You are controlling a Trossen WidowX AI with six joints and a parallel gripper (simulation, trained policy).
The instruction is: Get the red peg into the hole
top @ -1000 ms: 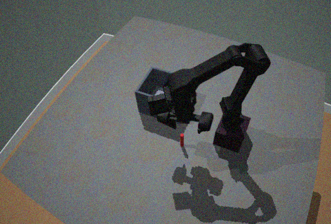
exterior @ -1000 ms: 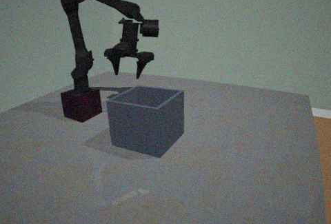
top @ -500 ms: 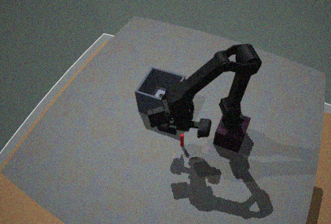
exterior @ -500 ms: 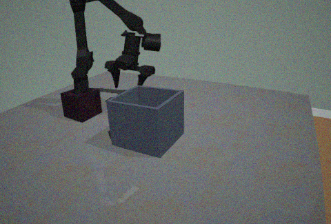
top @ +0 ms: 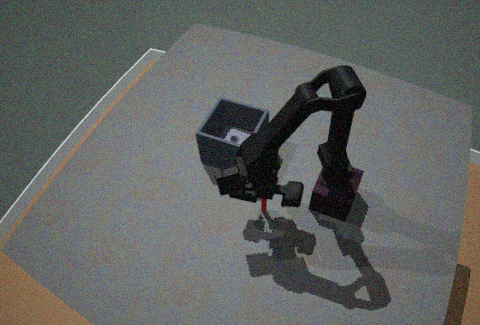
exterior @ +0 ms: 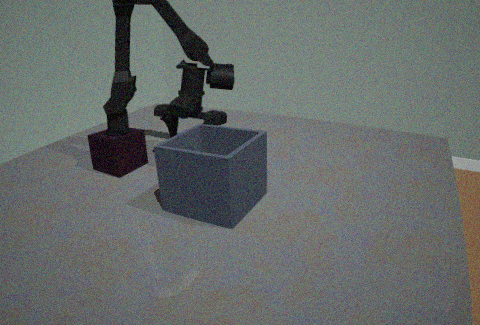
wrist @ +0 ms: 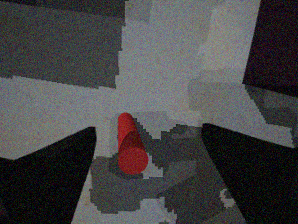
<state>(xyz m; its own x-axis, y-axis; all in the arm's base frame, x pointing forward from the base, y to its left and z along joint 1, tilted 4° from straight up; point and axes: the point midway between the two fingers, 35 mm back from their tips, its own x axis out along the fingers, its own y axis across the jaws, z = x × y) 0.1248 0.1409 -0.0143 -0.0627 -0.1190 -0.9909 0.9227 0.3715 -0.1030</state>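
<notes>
Now: the red peg 10 mm to the left of my gripper tip and 10 mm ahead of it. The rest, counted from my gripper tip: plate: 210 mm ahead, 120 mm to the right.
</notes>
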